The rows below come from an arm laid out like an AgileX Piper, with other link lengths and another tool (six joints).
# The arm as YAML. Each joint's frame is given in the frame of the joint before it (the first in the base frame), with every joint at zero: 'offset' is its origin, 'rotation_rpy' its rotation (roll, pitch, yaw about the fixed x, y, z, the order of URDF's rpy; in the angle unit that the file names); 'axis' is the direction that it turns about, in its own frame. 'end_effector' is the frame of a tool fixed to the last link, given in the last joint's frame.
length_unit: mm
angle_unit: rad
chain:
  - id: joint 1
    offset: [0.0, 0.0, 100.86]
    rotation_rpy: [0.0, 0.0, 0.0]
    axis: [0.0, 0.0, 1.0]
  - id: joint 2
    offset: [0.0, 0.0, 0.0]
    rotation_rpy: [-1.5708, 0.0, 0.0]
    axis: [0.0, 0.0, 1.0]
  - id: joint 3
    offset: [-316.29, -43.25, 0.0]
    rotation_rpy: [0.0, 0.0, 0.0]
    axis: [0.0, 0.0, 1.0]
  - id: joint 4
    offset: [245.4, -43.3, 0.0]
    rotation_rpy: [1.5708, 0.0, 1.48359]
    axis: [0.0, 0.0, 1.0]
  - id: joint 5
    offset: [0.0, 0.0, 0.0]
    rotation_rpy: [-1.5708, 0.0, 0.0]
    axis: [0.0, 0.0, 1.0]
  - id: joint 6
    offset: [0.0, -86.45, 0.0]
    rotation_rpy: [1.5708, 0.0, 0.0]
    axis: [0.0, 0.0, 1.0]
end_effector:
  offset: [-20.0, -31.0, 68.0]
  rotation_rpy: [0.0, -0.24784, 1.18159]
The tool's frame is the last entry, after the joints.
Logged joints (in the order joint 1, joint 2, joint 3, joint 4, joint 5, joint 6), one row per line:
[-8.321 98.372 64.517 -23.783 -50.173 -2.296]
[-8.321 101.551 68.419 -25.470 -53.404 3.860]
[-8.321 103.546 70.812 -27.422 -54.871 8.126]
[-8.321 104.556 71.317 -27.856 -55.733 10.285]
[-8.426 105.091 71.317 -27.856 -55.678 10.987]
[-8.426 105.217 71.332 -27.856 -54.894 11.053]
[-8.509 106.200 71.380 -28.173 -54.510 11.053]
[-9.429 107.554 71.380 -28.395 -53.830 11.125]
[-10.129 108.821 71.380 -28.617 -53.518 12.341]
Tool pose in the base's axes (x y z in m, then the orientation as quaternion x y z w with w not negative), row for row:
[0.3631 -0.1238 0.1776 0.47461 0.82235 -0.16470 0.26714]
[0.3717 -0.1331 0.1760 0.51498 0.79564 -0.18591 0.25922]
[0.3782 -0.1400 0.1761 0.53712 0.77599 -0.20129 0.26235]
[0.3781 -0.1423 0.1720 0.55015 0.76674 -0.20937 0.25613]
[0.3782 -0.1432 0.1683 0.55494 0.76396 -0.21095 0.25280]
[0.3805 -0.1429 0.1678 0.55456 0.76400 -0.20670 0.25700]
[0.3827 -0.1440 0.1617 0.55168 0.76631 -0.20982 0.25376]
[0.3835 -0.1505 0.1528 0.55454 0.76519 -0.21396 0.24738]
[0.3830 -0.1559 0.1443 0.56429 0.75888 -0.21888 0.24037]
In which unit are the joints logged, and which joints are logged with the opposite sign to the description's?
The joints are logged in degrees. Opposite sign: joint 3, joint 5.
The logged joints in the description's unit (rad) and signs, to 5 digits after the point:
[-0.14523 1.71692 -1.12603 -0.41509 0.87568 -0.04007]
[-0.14523 1.77240 -1.19414 -0.44454 0.93208 0.06737]
[-0.14523 1.80722 -1.23590 -0.47860 0.95768 0.14183]
[-0.14523 1.82485 -1.24472 -0.48618 0.97272 0.17951]
[-0.14706 1.83418 -1.24472 -0.48618 0.97176 0.19176]
[-0.14706 1.83638 -1.24498 -0.48618 0.95808 0.19291]
[-0.14851 1.85354 -1.24582 -0.49171 0.95138 0.19291]
[-0.16457 1.87717 -1.24582 -0.49559 0.93951 0.19417]
[-0.17678 1.89928 -1.24582 -0.49946 0.93407 0.21539]

